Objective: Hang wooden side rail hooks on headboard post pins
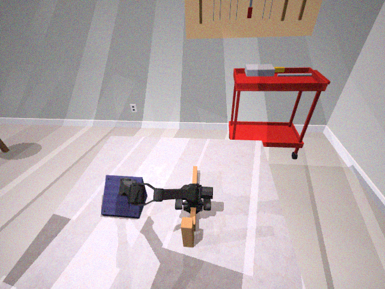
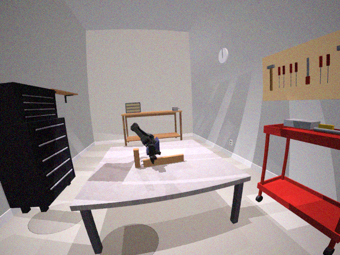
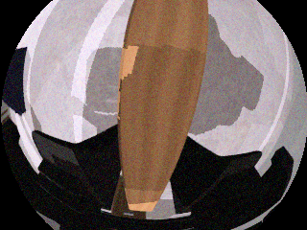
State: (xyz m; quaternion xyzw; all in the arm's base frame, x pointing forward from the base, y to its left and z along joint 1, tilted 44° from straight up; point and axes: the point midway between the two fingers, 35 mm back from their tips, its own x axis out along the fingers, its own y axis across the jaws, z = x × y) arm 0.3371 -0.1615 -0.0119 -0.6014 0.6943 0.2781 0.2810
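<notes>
Now: the headboard post 20 mm behind my gripper tip, 140 mm to the right of it and 60 mm above it.
</notes>
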